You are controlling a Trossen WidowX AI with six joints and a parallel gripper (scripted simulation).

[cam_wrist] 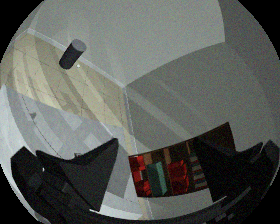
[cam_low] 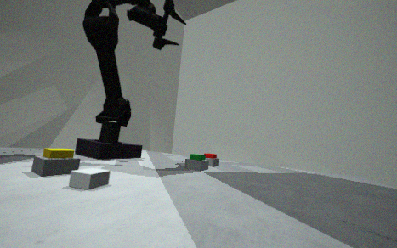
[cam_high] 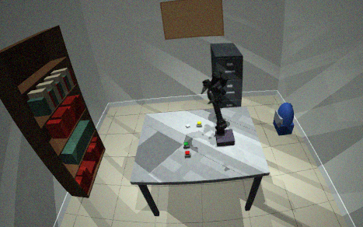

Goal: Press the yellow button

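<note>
Right now the yellow button is 490 mm below my gripper tip, 340 mm to the right of it and 90 mm ahead of it. From my gripper tip the other things lie so: white block 510 mm below, 330 mm to the right, 200 mm ahead; red button 490 mm below, 150 mm ahead, 40 mm to the left; green button 490 mm below, 180 mm ahead, 60 mm to the right.
</note>
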